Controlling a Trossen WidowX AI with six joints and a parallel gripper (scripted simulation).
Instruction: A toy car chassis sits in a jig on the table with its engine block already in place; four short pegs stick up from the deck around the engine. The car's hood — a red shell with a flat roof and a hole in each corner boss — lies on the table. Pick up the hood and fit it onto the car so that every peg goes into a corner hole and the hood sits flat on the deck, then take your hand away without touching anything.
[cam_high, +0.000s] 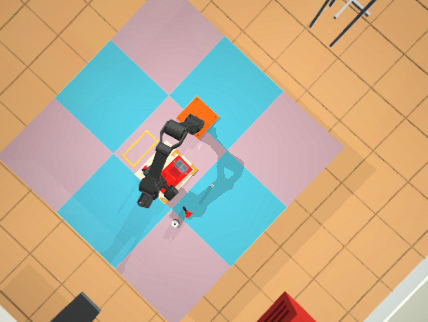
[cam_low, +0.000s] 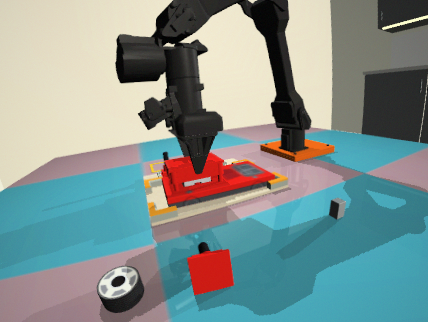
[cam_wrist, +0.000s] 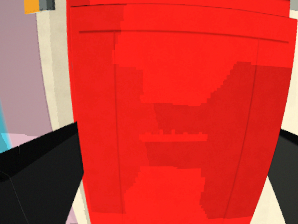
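Now: gripper tip 1 cm below the red hood. From my gripper tip the other things lie so: grey engine block: 3 cm below; then black-and-white wheel: 14 cm ahead, 18 cm to the left, 4 cm below.
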